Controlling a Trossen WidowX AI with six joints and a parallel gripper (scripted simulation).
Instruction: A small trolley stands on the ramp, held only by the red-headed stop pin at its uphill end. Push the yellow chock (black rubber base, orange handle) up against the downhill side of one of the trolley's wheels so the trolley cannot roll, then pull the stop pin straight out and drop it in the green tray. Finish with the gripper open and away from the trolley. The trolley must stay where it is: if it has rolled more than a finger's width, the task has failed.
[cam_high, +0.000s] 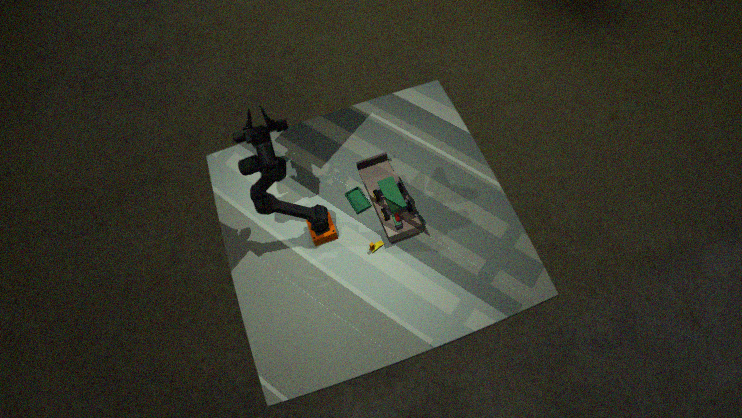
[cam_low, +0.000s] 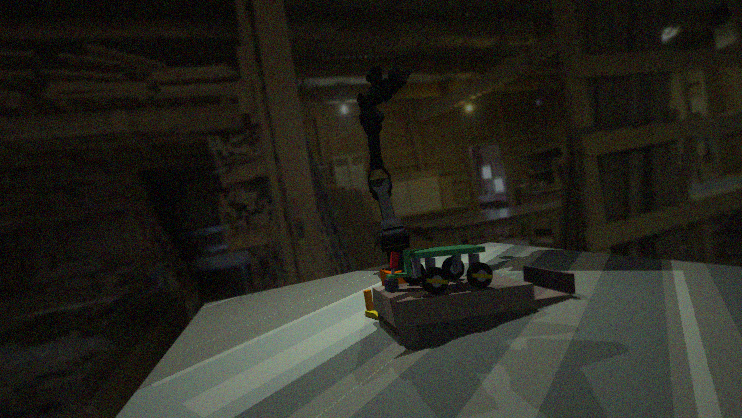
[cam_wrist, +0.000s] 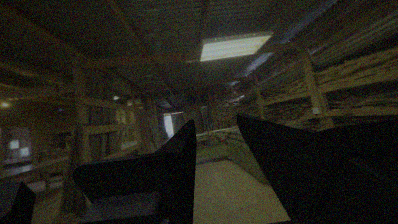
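Right now the yellow chock is 230 mm ahead of my gripper tip, 370 mm to the right of it and 690 mm below it. The rest, counted from my gripper tip: green tray 270 mm ahead, 120 mm to the right, 720 mm below; then trolley 380 mm ahead, 250 mm to the right, 600 mm below; then red-headed stop pin 340 mm ahead, 360 mm to the right, 580 mm below.
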